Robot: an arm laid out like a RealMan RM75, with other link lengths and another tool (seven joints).
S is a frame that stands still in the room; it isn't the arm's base.
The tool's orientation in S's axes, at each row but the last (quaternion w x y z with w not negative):
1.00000, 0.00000, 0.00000, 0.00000
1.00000, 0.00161, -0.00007, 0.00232
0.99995, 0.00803, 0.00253, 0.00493
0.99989, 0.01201, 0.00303, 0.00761
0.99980, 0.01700, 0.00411, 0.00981
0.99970, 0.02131, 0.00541, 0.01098
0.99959, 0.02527, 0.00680, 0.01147
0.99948, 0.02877, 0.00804, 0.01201
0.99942, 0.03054, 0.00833, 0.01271
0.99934, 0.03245, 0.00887, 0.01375
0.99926, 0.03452, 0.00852, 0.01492
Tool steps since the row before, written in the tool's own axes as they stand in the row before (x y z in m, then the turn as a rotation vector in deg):
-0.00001, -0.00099, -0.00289, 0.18, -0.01, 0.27
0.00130, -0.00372, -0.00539, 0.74, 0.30, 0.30
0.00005, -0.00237, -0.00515, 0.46, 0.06, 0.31
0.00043, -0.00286, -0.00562, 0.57, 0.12, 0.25
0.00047, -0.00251, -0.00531, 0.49, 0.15, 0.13
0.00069, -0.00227, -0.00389, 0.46, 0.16, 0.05
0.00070, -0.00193, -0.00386, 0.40, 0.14, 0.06
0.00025, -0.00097, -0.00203, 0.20, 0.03, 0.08
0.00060, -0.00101, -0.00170, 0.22, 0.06, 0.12
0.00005, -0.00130, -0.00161, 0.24, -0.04, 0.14
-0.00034, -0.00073, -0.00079, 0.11, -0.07, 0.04
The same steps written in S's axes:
-0.00001, -0.00099, -0.00289, 0.18, -0.01, 0.27
0.00132, -0.00370, -0.00540, 0.74, 0.30, 0.30
0.00005, -0.00229, -0.00519, 0.46, 0.06, 0.31
0.00044, -0.00272, -0.00569, 0.57, 0.12, 0.25
0.00047, -0.00232, -0.00540, 0.49, 0.16, 0.13
0.00070, -0.00209, -0.00399, 0.46, 0.17, 0.05
0.00069, -0.00172, -0.00396, 0.40, 0.15, 0.06
0.00024, -0.00085, -0.00209, 0.20, 0.03, 0.08
0.00060, -0.00089, -0.00177, 0.22, 0.06, 0.12
0.00005, -0.00119, -0.00169, 0.24, -0.04, 0.13
-0.00033, -0.00068, -0.00083, 0.11, -0.07, 0.03

